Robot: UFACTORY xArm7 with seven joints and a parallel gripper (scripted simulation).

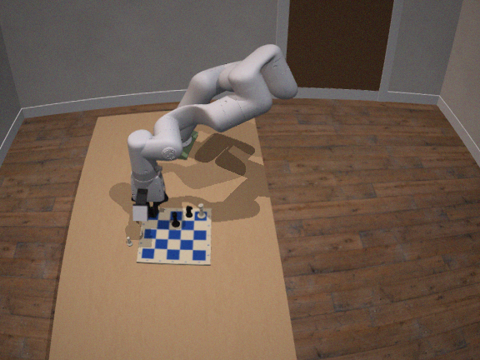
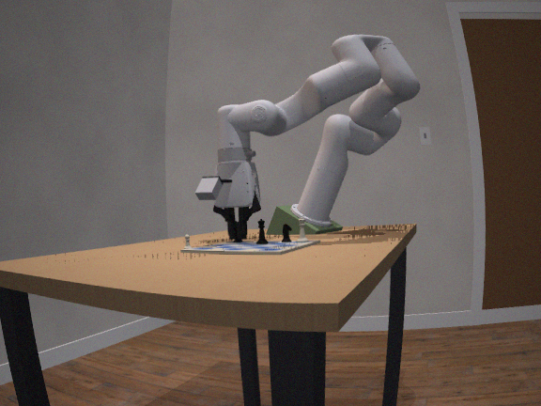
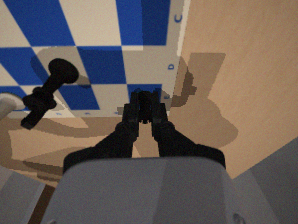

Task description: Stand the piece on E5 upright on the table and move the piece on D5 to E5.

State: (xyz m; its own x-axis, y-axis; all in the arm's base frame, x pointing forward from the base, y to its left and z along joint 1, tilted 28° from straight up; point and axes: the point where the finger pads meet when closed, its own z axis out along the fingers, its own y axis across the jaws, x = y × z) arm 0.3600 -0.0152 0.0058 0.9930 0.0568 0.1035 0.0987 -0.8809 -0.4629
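Right now my hand is 10 mm above the black pawn. Round my hand: chessboard: 80 mm to the left, 70 mm ahead, 30 mm below; then white pawn: 120 mm ahead, 50 mm to the right, 20 mm below; then black knight: 120 mm to the left, 20 mm behind, 10 mm below.
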